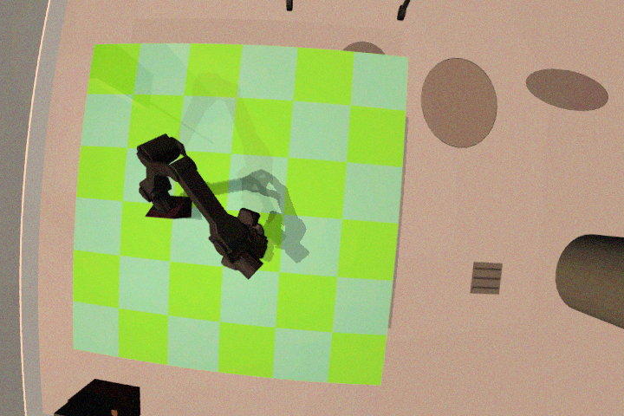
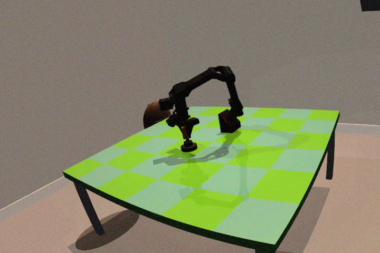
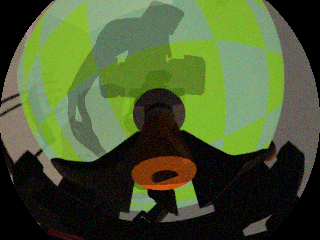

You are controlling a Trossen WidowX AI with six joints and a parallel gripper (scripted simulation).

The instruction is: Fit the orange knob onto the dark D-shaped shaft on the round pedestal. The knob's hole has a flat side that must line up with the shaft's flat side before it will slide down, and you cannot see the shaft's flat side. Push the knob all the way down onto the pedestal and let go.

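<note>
The orange knob is 20 mm above my gripper tip. Round my gripper tip: dark round pedestal 40 mm below.
</note>
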